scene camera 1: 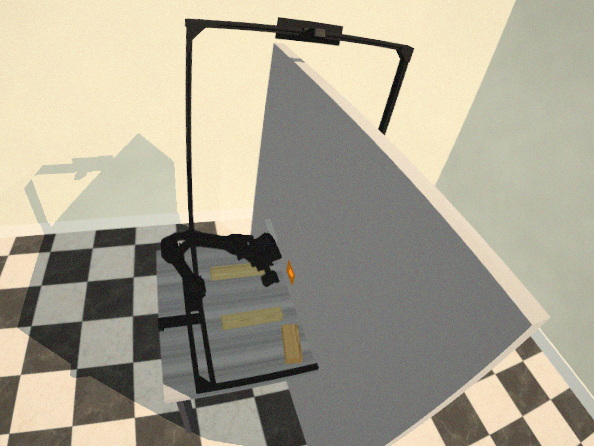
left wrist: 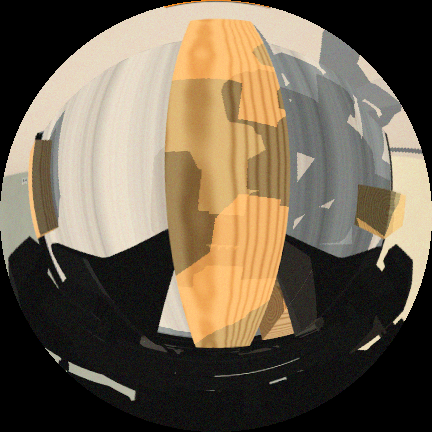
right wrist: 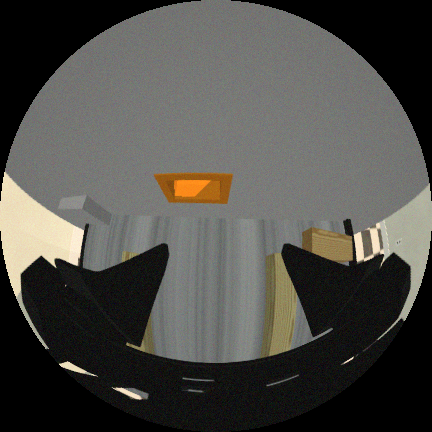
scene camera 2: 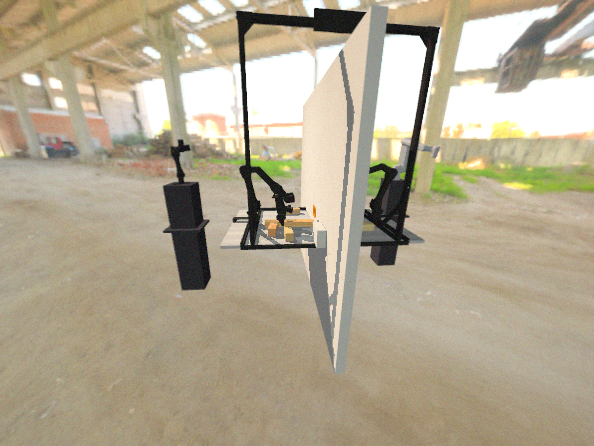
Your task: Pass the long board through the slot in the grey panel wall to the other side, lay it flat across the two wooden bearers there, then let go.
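Seen in the pictures: left gripper, fingertip midpoint: [left wrist: 224,232] [scene camera 2: 283,224]; right gripper, fingertip midpoint: [scene camera 1: 275,273] [right wrist: 227,250]; left arm's base, link origin: [left wrist: 196,354]; right arm's base, link origin: [scene camera 1: 193,304] [right wrist: 217,393] [scene camera 2: 375,219].
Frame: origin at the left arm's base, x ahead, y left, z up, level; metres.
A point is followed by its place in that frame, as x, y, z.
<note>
The long board [scene camera 2: 300,223] @[0.332, -0.074, 0.005] [left wrist: 225,170] @[0.253, -0.042, 0.016] lies level on the left arm's side of the panel wall [scene camera 1: 375,275] @[0.483, 0.422, 0.608] [scene camera 2: 325,125] @[0.432, -0.254, 0.618] [right wrist: 215,100] @[0.482, -0.018, 0.203], its far end toward the orange-framed slot [scene camera 1: 288,265] @[0.483, -0.081, 0.091] [scene camera 2: 314,206] @[0.431, -0.045, 0.118] [right wrist: 225,190] @[0.484, -0.002, 0.084]. My left gripper [scene camera 2: 281,220] @[0.214, -0.042, -0.013] is shut on the board's two long edges; its fingertips are hidden behind the board in the left wrist view. My right gripper [scene camera 1: 270,278] @[0.570, -0.006, 0.139] [right wrist: 227,250] @[0.570, -0.006, 0.139] is open and empty, near the slot on the other side. Two wooden bearers lie there, one [scene camera 1: 251,318] @[0.693, 0.121, 0.025] [right wrist: 281,305] @[0.652, 0.098, 0.025] apart from the other [scene camera 1: 230,272] @[0.734, -0.138, 0.022], which is partly behind the right gripper.
A tan block [scene camera 1: 291,343] @[0.562, 0.263, 0.019] [right wrist: 327,245] @[0.554, 0.223, 0.019] lies beside the bearers near the wall. On the left arm's side, blocks lie left [left wrist: 45,185] @[0.282, 0.225, -0.007] and right [left wrist: 375,210] @[0.233, -0.196, 0.012] of the board, and another [left wrist: 277,312] @[0.169, -0.076, 0.026] shows by its near end. Black frame bars [scene camera 1: 260,378] @[0.715, 0.373, 0.001] edge the table.
</note>
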